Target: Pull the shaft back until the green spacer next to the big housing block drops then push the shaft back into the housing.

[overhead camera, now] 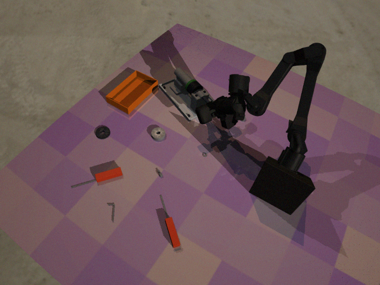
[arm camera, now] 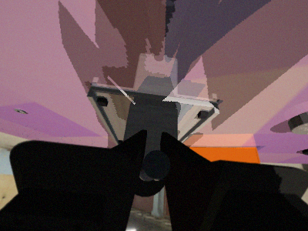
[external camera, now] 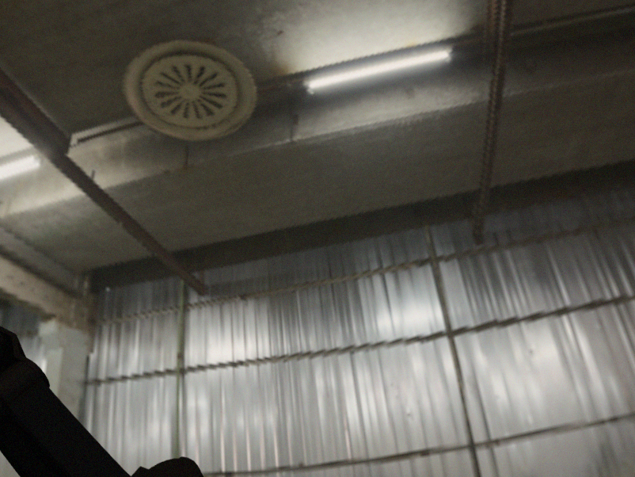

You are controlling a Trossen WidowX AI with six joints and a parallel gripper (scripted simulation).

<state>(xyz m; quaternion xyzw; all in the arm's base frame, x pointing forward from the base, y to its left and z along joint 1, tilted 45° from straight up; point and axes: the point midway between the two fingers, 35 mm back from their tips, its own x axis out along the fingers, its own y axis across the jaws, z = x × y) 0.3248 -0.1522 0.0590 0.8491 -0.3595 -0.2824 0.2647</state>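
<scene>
Right now my gripper tip is 10 cm short of the green spacer, 5 cm to the left of it and 2 cm below it. From my gripper tip the other things lie so: orange tray 33 cm ahead, 5 cm to the left, 5 cm below; silver gear 18 cm to the left, 12 cm ahead, 5 cm below.
</scene>
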